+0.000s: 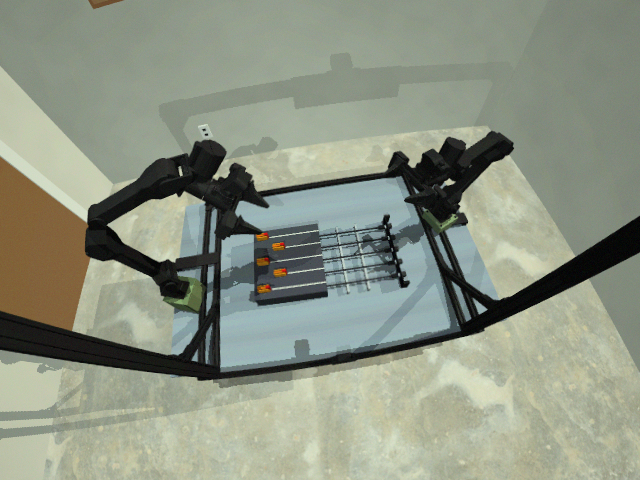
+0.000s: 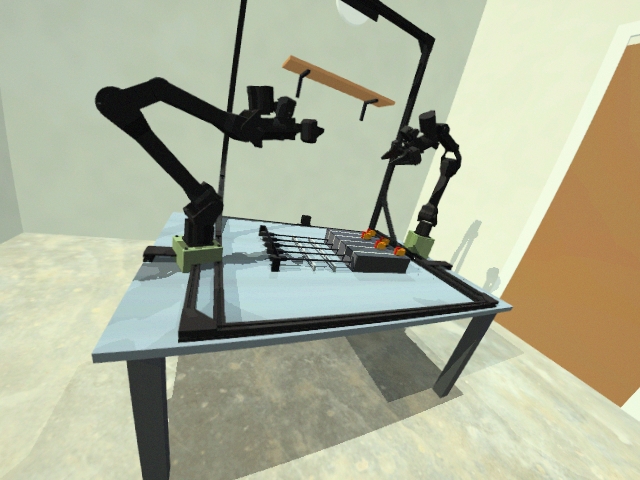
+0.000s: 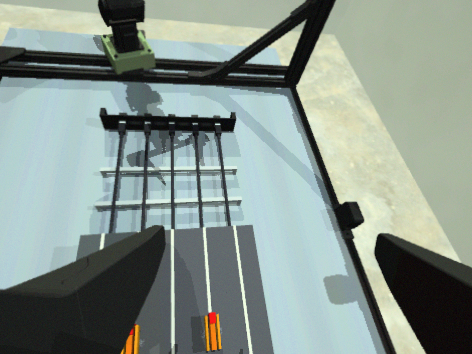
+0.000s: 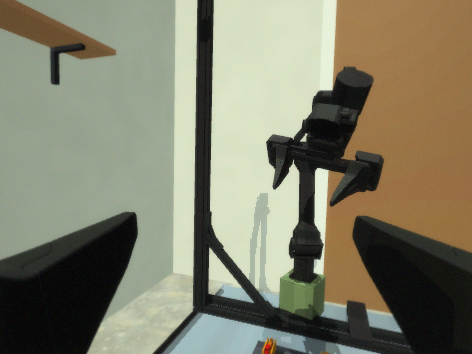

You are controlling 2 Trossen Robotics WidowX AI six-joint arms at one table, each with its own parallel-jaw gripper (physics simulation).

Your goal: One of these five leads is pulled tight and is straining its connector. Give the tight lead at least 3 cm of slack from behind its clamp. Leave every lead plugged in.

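Frame: origin at the left arm's base, x down, y left, z ahead, level; millimetres.
Seen in the pictures: left gripper, fingertip midpoint: (image 1: 265, 219) (image 2: 385, 161) (image 3: 268, 239) (image 4: 300, 195); right gripper, fingertip midpoint: (image 1: 393, 187) (image 4: 247, 224); left arm's base, origin of the base link: (image 1: 179, 289) (image 2: 421, 234) (image 4: 303, 276); right arm's base, origin of the base link: (image 1: 441, 214) (image 2: 197, 241) (image 3: 127, 43).
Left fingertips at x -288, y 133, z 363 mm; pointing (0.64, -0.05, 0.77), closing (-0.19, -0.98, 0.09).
Offsets run from my left fingertips to a thing's top centre. "*": to the spot under its first point. Level surfaces: height alone.
Several dark leads {* dx +373, dy +110, dz +238 mm} (image 1: 356, 259) (image 3: 172, 175) run from a black connector rail (image 1: 391, 240) (image 3: 110, 122) to a dark grey block {* dx +332, dy +39, dz +59 mm} (image 1: 305, 263) (image 2: 379, 262) (image 3: 225, 280). They continue as white lines over its top to orange-and-red clamps (image 1: 279, 272) (image 2: 382, 243) (image 3: 213, 332) (image 4: 269, 346). All leads look nearly straight; which is tight I cannot tell. My left gripper (image 1: 264, 219) (image 3: 268, 239) (image 4: 300, 195) is open and empty, high above the clamp end of the block. My right gripper (image 1: 398, 183) (image 2: 321, 130) (image 4: 247, 224) is open and empty, high above the table and pointing sideways.
Two pale crossbars (image 1: 342, 260) (image 3: 105, 172) lie across under the leads, between rail and block. A black frame (image 1: 330, 359) (image 2: 330, 318) borders the blue table {dx +398 mm} (image 1: 320, 330) (image 2: 289, 294), with upright posts at its sides. A wooden shelf (image 2: 338, 81) (image 4: 75, 42) hangs on the wall.
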